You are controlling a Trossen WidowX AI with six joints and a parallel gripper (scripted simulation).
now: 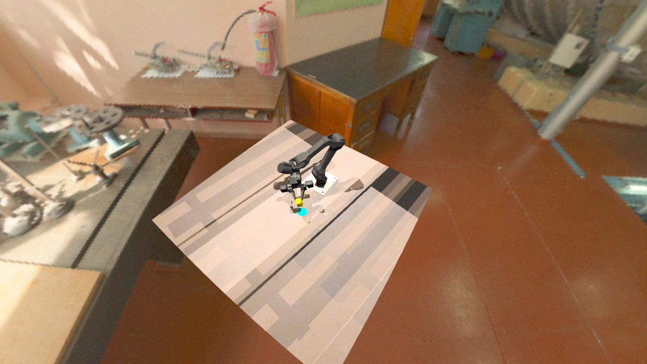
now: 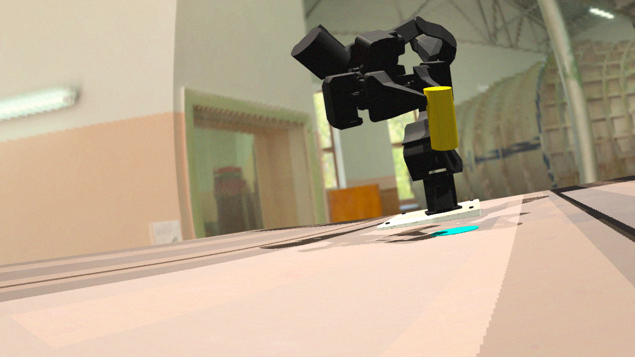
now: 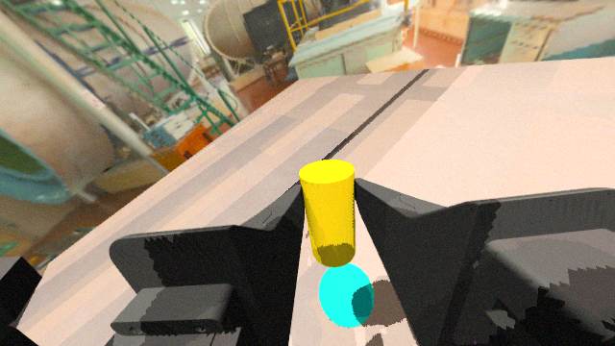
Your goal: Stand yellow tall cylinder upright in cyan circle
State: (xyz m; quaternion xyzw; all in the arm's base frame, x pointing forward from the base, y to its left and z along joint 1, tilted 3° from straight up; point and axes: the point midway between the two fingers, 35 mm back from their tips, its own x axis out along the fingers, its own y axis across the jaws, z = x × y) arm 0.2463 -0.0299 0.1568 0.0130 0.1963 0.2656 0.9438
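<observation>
Right now my gripper tip is 15 cm above the cyan circle and 3 cm past it. Round my gripper tip: yellow cylinder (2 cm below, 1 cm behind).
</observation>
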